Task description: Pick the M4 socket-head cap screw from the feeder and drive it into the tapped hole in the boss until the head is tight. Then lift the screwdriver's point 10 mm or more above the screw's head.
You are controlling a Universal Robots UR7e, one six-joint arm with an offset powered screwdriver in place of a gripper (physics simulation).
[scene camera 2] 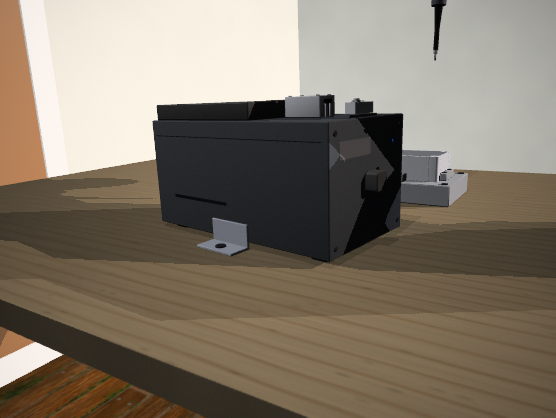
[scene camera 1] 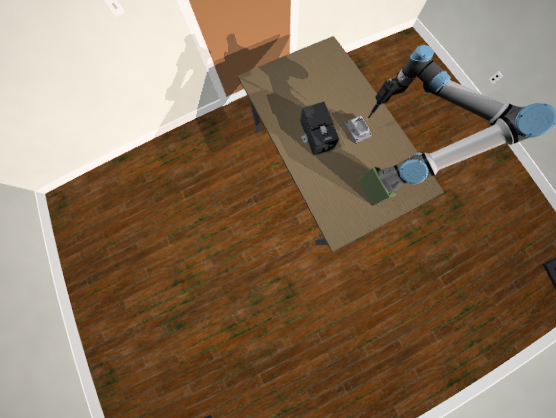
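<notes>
The screwdriver (scene camera 1: pixel 369 117) (scene camera 2: pixel 435 50) hangs point down, well above the table on the far side of the feeder in scene camera 2. A small grey piece with a thin shank shows at its tip, which looks like the screw (scene camera 2: pixel 435 56) held head up on the bit. The black feeder (scene camera 1: pixel 315 117) (scene camera 2: pixel 240 170) stands on the table, with small silver blocks on its top. The light grey workpiece (scene camera 1: pixel 358 129) (scene camera 2: pixel 425 194) lies beside it, partly hidden by the feeder in scene camera 2. The tip is apart from both. The boss's tapped hole cannot be made out.
The arm's base is fixed to a green mount (scene camera 1: pixel 374 187) at the near part of the wooden table (scene camera 1: pixel 345 220) (scene camera 2: pixel 250 320). A small metal bracket (scene camera 2: pixel 230 235) stands at the feeder's side. The arm reaches round over the table's right edge in scene camera 1.
</notes>
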